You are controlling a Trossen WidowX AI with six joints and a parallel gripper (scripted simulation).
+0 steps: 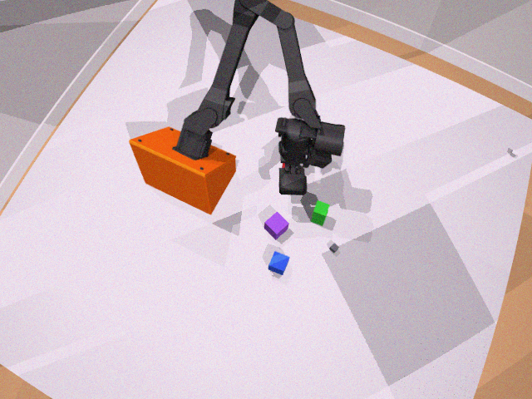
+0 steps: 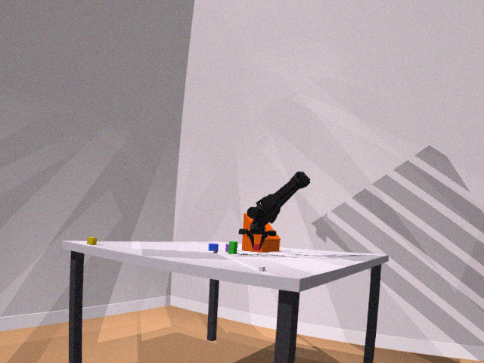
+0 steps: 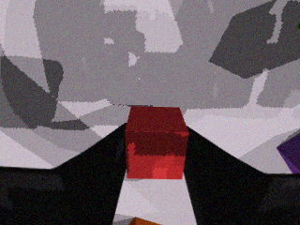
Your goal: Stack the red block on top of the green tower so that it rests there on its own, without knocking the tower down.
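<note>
Right now the small grey cube is 19 cm ahead of my gripper tip, 11 cm to the right of it and 2 cm below it. The rest, counted from my gripper tip: purple block 14 cm to the right, 4 cm ahead; blue block 21 cm to the right, 9 cm ahead, 1 cm below; red block 1 cm above.
</note>
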